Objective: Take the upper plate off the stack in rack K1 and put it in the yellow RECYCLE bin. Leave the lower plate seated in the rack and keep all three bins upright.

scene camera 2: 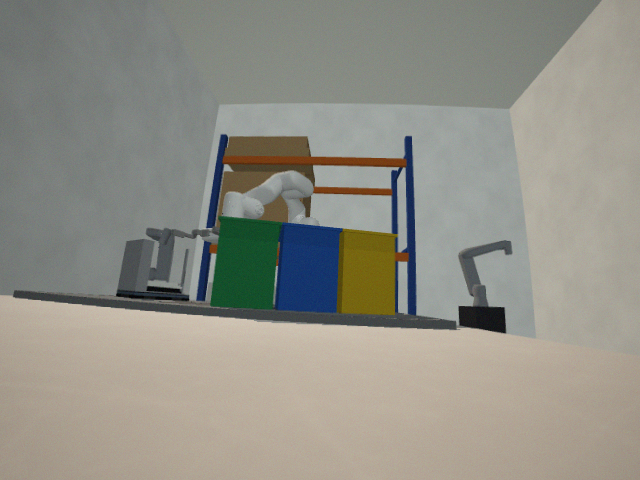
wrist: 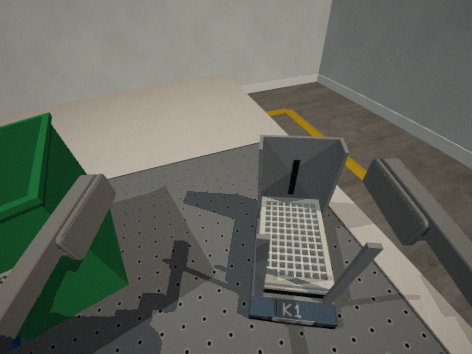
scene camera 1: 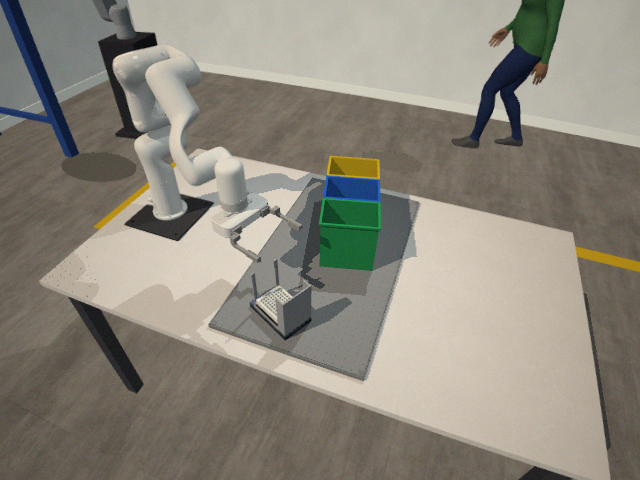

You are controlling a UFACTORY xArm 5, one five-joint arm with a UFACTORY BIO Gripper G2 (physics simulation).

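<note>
A white plate with a grid of square holes lies flat in rack K1, between its tall grey corner panel and thin posts. I cannot tell the layers of the stack apart. My gripper is open and empty. It hangs above and behind the rack, on the arm base's side, apart from it. In the wrist view the rack shows right of centre, beyond the fingers. The yellow bin stands upright at the far end of the bin row; its floor is hidden.
The blue bin and green bin stand upright in the same row, green nearest the rack. All three stand on a grey perforated mat on the table. A person is beyond the table.
</note>
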